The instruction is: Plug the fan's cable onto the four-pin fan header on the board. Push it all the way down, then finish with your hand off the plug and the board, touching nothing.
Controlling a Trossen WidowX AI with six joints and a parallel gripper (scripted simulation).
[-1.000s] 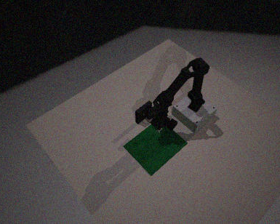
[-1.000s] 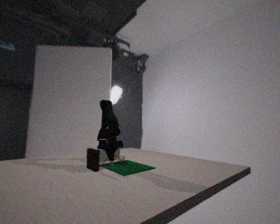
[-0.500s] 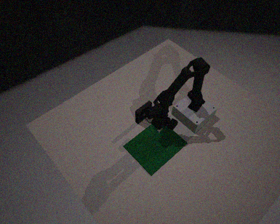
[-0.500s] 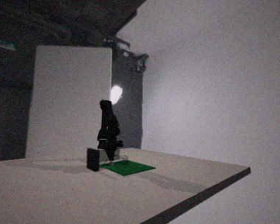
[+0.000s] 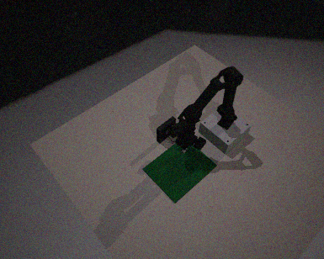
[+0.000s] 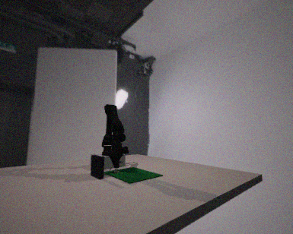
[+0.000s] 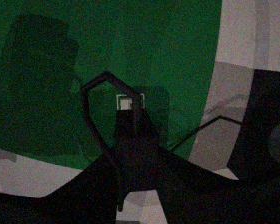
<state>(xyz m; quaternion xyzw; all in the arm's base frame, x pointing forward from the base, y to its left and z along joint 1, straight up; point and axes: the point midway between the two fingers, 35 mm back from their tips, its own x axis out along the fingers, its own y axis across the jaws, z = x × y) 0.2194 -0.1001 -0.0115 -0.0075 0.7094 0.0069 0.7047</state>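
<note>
The four-pin fan header lies 4 cm below my gripper tip and 1 cm ahead of it. From my gripper tip the other things lie so: fan plug 1 cm ahead, 1 cm above; then green board 11 cm ahead, 6 cm below, 4 cm to the left; then black fan 13 cm to the right, 2 cm above.
</note>
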